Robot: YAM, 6 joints.
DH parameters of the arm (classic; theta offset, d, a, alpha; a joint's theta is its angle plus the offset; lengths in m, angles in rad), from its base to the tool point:
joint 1: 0 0.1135 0.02 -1.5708
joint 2: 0 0 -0.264 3.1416
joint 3: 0.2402 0 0.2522 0
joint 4: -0.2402 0 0.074 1.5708
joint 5: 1.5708 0 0 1.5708
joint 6: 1.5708 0.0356 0 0
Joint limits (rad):
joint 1: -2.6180..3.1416
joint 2: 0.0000..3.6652
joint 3: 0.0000..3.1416
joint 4: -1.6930..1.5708
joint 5: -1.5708..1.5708
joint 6: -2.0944..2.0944
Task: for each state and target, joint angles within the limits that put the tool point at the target. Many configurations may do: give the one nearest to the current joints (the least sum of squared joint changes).
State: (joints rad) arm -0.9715 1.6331 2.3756 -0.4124 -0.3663 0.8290
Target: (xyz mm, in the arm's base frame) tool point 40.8 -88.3 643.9
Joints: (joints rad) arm -1.2424 1.2030 2.2433 -0.6372 -0.2888 0.8290
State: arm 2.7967 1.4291 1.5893 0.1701 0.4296 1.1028
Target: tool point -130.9 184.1 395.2
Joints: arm 2.2711 0.9994 1.0201 -0.0728 0.5482 1.1028
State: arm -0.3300 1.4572 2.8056 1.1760 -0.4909 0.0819
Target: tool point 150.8 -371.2 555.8
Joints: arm -1.2241 2.1240 2.3483 1.1934 -0.4570 0.0819
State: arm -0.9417 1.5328 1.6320 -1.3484 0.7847 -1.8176
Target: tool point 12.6 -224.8 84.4
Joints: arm -1.4058 2.0606 0.9176 -1.3021 0.7584 -1.8176
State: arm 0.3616 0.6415 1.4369 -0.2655 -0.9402 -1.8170
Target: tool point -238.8 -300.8 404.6
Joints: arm 0.9848 0.0000 1.9630 -0.5103 -1.1577 -1.8170
